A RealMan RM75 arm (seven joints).
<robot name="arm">
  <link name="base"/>
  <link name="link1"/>
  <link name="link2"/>
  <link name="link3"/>
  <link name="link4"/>
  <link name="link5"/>
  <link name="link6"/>
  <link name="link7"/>
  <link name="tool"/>
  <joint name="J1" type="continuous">
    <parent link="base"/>
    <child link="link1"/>
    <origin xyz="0 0 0.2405" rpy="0 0 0"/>
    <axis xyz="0 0 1"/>
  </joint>
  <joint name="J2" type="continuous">
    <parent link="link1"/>
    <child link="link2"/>
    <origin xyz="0 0 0" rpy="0 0 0"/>
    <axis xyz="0 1 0"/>
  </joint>
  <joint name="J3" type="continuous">
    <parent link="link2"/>
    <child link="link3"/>
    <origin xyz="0 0 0.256" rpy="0 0 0"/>
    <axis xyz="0 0 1"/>
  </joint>
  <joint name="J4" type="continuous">
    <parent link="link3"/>
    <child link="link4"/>
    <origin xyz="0 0 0" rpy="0 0 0"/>
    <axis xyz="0 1 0"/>
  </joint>
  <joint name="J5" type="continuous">
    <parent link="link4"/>
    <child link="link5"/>
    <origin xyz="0 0 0.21" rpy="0 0 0"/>
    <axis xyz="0 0 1"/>
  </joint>
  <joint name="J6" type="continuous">
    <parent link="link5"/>
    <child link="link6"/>
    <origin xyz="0 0 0" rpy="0 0 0"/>
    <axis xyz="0 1 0"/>
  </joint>
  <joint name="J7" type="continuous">
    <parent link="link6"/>
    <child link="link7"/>
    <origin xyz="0 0 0.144" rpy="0 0 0"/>
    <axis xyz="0 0 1"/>
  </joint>
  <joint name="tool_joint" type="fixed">
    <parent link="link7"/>
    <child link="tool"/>
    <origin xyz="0 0 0" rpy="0 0 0"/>
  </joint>
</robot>
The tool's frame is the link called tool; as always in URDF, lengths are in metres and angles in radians. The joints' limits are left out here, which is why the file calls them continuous.
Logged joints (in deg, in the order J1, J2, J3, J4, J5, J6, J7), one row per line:
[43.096 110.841 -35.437 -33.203 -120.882 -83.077 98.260]
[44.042 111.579 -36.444 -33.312 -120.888 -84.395 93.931]
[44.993 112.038 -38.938 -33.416 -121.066 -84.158 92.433]
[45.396 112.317 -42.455 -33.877 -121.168 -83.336 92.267]
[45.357 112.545 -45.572 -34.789 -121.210 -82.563 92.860]
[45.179 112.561 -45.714 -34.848 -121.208 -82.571 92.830]
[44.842 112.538 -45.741 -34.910 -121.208 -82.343 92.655]
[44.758 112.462 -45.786 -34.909 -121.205 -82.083 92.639]
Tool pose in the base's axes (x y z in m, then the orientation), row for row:
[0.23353 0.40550 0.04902 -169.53 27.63 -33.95]
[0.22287 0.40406 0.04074 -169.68 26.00 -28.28]
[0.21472 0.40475 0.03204 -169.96 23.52 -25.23]
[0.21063 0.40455 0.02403 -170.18 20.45 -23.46]
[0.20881 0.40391 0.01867 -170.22 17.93 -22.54]
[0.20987 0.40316 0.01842 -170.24 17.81 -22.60]
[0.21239 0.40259 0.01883 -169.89 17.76 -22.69]
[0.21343 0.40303 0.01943 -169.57 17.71 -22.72]
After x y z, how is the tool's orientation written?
As angles about the fixed x, y, z axes (roll, pitch, yaw), in degrees.
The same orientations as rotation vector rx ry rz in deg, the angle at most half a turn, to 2 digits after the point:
[-150.85 49.79 33.10]
[-154.98 42.50 32.42]
[-157.97 38.40 29.90]
[-160.36 35.90 26.15]
[-161.82 34.52 22.83]
[-161.86 34.60 22.66]
[-161.51 34.73 22.43]
[-161.22 34.78 22.22]

